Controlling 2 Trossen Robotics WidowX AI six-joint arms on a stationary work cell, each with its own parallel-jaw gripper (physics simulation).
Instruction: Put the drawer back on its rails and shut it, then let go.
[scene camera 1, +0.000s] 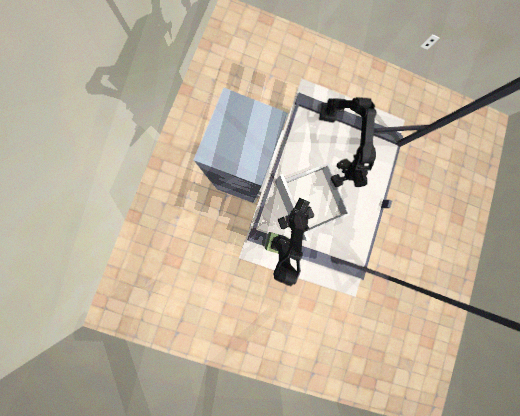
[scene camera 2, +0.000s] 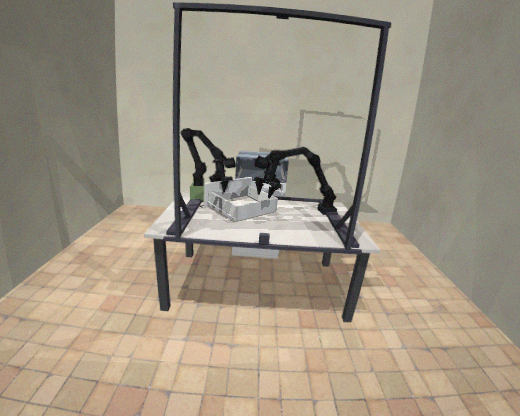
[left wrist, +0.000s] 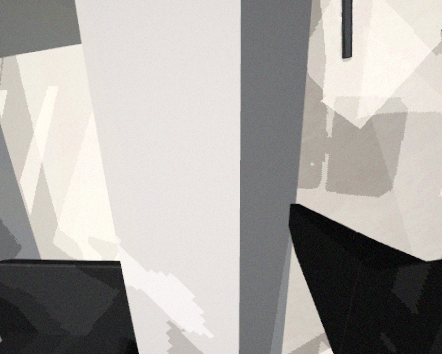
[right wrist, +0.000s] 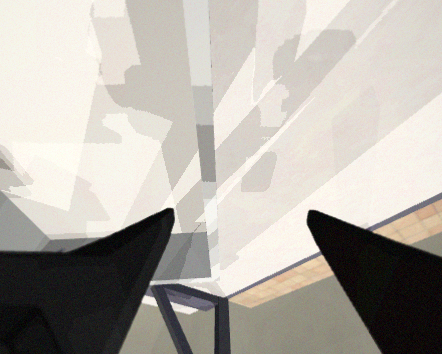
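Where they show: left gripper, fingertip midpoint: (scene camera 2: 222, 192); right gripper, fingertip midpoint: (scene camera 1: 343, 183) (scene camera 2: 263, 196) (right wrist: 239, 214); left arm's base, origin of the base link: (scene camera 1: 277, 243) (scene camera 2: 198, 184); right arm's base, origin of the base link: (scene camera 1: 329, 110) (scene camera 2: 327, 206).
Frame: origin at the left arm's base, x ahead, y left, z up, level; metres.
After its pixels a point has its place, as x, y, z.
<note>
A light grey, open-topped drawer (scene camera 1: 336, 190) @(0.390, -0.265, -0.030) (scene camera 2: 255, 210) @(0.385, -0.282, -0.061) is over the table top, turned at an angle to the table edges. My left gripper (scene camera 2: 224, 188) @(0.172, -0.068, -0.026) (left wrist: 253, 213) @(0.172, -0.068, -0.026) is shut on a drawer wall, a thick pale panel filling the middle of the left wrist view. My right gripper (scene camera 1: 338, 173) (scene camera 2: 265, 193) @(0.427, -0.272, 0.026) (right wrist: 239, 214) @(0.427, -0.272, 0.026) is open at the drawer's other side; a drawer wall runs between its fingers in the right wrist view, with nothing gripped. The blue-grey cabinet (scene camera 1: 240, 135) @(0.452, 0.337, 0.175) (scene camera 2: 245, 165) @(0.326, 0.492, 0.052) stands beyond the table's far edge. Its rails cannot be made out.
The white table (scene camera 1: 350, 240) @(0.132, -0.462, -0.108) (scene camera 2: 300, 235) @(0.622, -0.508, -0.108) carries a tall dark frame (scene camera 2: 176, 100) @(-0.008, -0.609, 0.542) with side posts and a top bar. A green block (scene camera 1: 271, 242) (scene camera 2: 196, 192) sits by the left arm's base. A dark bar (left wrist: 347, 30) @(0.078, -0.091, -0.103) shows beyond the panel in the left wrist view.
</note>
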